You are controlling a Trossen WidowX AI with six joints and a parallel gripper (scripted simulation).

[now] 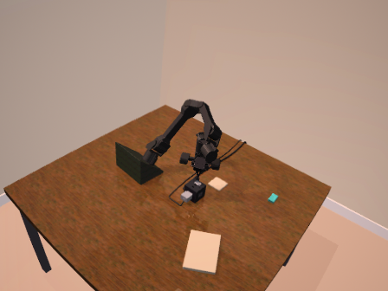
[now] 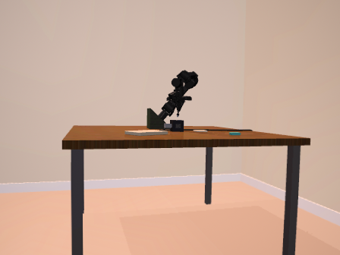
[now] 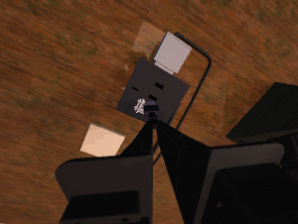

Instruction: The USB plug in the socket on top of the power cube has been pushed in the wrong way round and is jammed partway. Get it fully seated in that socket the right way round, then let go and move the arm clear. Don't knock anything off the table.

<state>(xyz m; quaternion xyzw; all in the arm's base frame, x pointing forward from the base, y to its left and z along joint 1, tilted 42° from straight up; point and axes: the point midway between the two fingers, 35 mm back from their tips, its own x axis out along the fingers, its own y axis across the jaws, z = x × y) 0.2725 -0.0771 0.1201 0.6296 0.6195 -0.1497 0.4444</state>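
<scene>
Now: the USB plug 2 cm below my gripper tip. From my gripper tip the other things lie so: teal block (35 cm ahead, 22 cm to the left, 13 cm below); tan book (29 cm to the right, 21 cm ahead, 13 cm below); small tan card (14 cm to the left, 13 cm below, 5 cm ahead).
</scene>
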